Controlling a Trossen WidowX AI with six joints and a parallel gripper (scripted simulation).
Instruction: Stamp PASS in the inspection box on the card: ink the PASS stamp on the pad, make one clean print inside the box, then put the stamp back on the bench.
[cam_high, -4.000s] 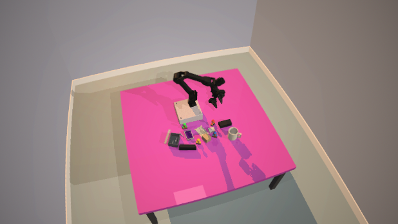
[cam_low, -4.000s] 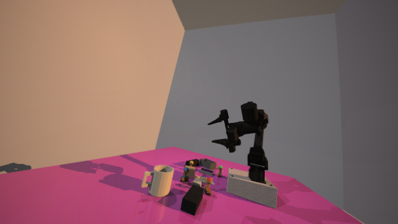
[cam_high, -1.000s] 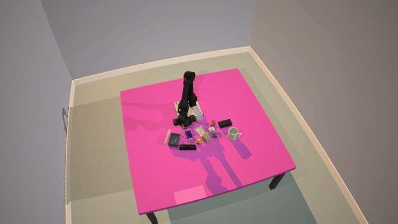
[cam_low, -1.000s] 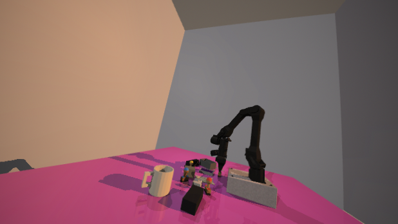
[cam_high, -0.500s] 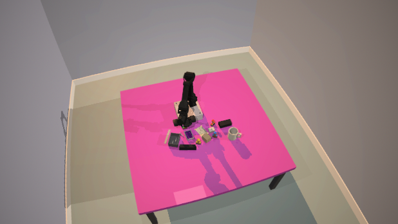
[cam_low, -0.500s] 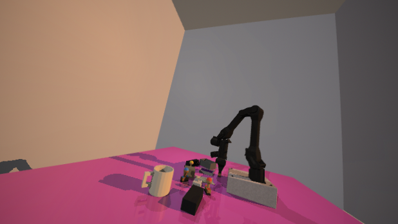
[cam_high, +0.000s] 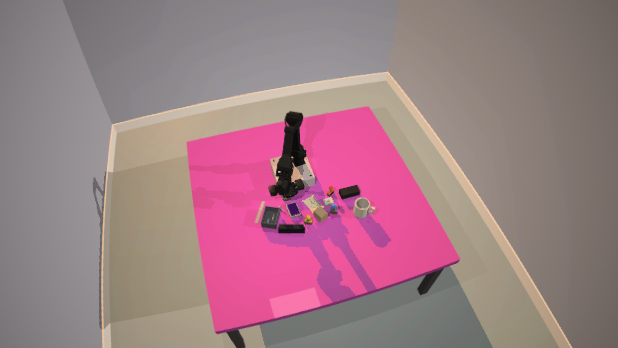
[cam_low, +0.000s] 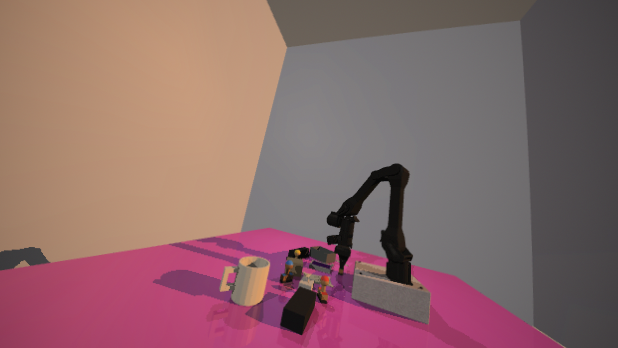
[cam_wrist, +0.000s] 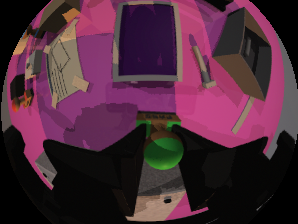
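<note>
Right now the purple ink pad is 90 mm ahead of my gripper tip, 20 mm below it and 10 mm to the left of it. Round my gripper tip: white card: 120 mm to the left, 80 mm ahead, 20 mm below; then dark tray: 130 mm to the right, 100 mm ahead, 10 mm below; then green-knobbed stamp: right at my gripper tip.
</note>
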